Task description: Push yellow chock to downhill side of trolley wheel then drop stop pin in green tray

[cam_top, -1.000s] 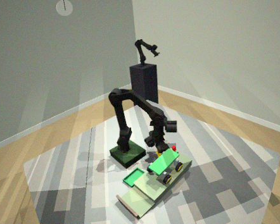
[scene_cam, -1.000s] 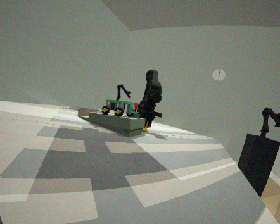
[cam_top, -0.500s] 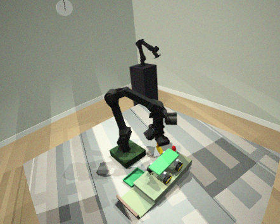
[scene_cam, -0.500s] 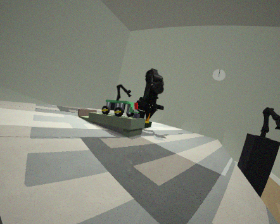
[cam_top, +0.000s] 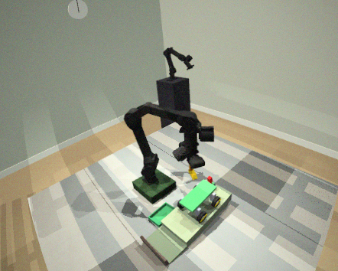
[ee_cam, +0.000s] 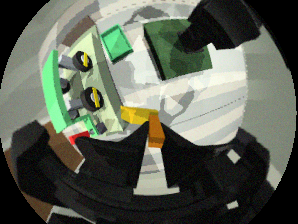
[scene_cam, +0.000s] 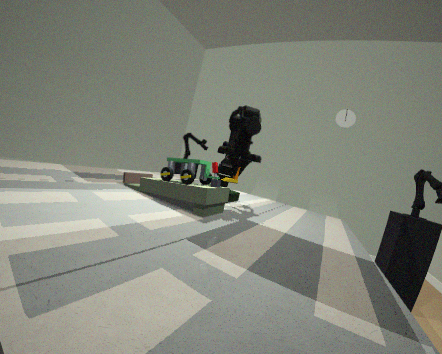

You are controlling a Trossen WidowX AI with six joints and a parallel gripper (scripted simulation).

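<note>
Now: the yellow chock 2 cm ahead of my gripper tip, 1 cm to the right of it and 1 cm below it. Round my gripper tip: red-headed stop pin: 13 cm ahead, 2 cm to the right; ramp: 15 cm ahead, 13 cm to the right, 9 cm below; green-topped trolley: 15 cm ahead, 12 cm to the right, 2 cm below.
</note>
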